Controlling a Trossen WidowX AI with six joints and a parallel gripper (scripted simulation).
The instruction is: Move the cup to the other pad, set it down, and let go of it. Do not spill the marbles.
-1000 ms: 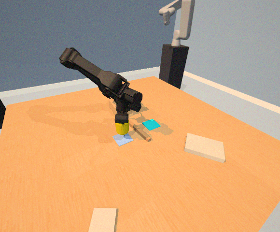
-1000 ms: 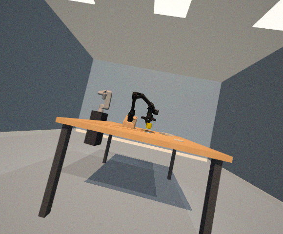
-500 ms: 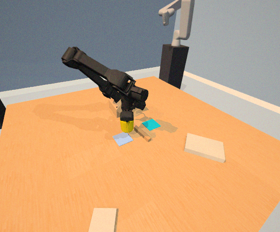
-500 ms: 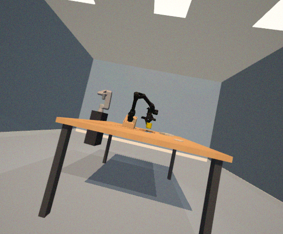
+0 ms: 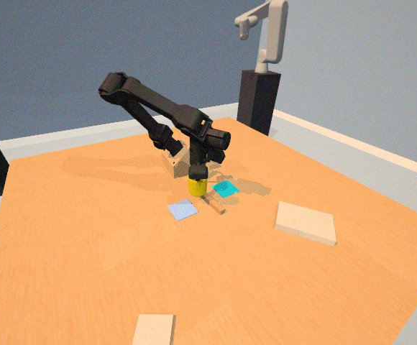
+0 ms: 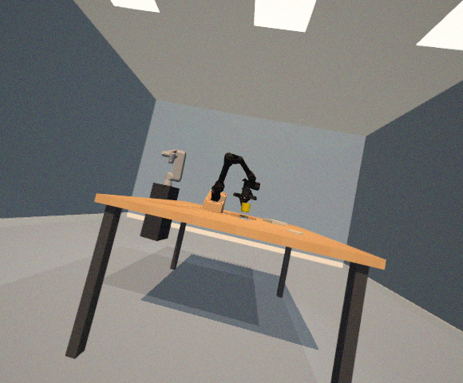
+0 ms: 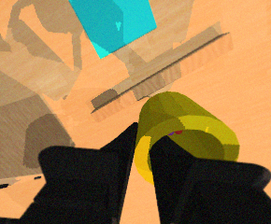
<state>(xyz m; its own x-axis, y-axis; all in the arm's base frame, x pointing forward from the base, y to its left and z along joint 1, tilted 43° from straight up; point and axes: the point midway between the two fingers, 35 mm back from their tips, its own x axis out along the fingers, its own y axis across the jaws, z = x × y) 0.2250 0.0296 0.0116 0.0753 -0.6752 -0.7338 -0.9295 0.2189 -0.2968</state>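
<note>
My gripper tip is 12 cm to the right of the cyan pad and 9 cm above it. Also, from my gripper tip: yellow cup (2 cm ahead, 1 cm to the right); then wooden bar (8 cm below, 2 cm to the left, 2 cm ahead); then pale blue pad (9 cm below, 8 cm to the right, 5 cm ahead).
</note>
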